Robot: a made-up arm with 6 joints.
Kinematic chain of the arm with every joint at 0, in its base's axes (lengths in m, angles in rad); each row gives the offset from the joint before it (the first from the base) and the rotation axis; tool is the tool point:
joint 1: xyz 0 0 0.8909 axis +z
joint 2: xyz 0.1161 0 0 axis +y
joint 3: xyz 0 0 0.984 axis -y
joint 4: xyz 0 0 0.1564 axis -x
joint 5: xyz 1.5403 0 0 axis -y
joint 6: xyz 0.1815 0 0 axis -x
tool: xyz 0 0 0
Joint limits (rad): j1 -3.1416..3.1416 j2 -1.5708..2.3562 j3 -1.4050..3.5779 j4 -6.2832..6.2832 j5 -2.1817..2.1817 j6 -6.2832..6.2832
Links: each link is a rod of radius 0.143 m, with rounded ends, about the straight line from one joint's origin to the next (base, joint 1, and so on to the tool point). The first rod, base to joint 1, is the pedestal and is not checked.
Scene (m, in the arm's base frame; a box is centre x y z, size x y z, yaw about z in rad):
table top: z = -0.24
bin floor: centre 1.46 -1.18 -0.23 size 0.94 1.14 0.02 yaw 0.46
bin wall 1: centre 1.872 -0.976 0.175 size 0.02 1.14 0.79 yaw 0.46
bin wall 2: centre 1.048 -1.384 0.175 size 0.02 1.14 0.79 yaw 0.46
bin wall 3: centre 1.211 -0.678 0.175 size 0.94 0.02 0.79 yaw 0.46
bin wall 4: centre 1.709 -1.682 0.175 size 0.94 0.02 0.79 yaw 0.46
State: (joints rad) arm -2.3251 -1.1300 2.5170 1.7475 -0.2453 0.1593
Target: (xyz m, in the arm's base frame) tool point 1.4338 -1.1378 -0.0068
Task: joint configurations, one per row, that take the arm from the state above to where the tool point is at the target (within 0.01 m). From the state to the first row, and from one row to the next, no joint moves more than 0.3 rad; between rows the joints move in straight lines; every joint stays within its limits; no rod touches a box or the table.
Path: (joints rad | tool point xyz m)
1: -2.1593 -0.9900 2.2258 1.7464 -0.2243 0.1593 | 1.3031 2.0241 1.1405
2: -1.9935 -0.8499 1.9346 1.7453 -0.2034 0.1593 | 0.9064 2.1030 1.9885
3: -1.8278 -0.7099 1.6433 1.7442 -0.1824 0.1593 | 0.4394 1.7993 2.7419
4: -1.6620 -0.5699 1.3521 1.7432 -0.1614 0.1593 | 0.0768 1.1557 3.2783
5: -1.4962 -0.4298 1.0609 1.7421 -0.1404 0.1593 | -0.0485 0.3138 3.5128
6: -1.3304 -0.2898 0.7697 1.7410 -0.1195 0.1593 | 0.1072 -0.5268 3.4127
7: -1.1647 -0.1498 0.4785 1.7399 -0.0985 0.1593 | 0.4847 -1.1717 3.0043
8: -0.9989 -0.0097 0.1873 1.7388 -0.0775 0.1593 | 0.9428 -1.4903 2.3674
9: -0.8331 0.1303 -0.1040 1.7377 -0.0565 0.1593 | 1.3075 -1.4536 1.6207
10: -0.6673 0.2703 -0.3952 1.7366 -0.0356 0.1593 | 1.4338 -1.1378 0.9000
11: -0.6673 0.4976 -0.3147 1.7371 -0.0360 0.1593 | 1.4761 -1.1712 0.6142
12: -0.6672 0.7249 -0.2342 1.7376 -0.0364 0.1593 | 1.4777 -1.1723 0.3084
13: -0.6672 0.9522 -0.1538 1.7381 -0.0369 0.1593 | 1.4337 -1.1377 -0.0069

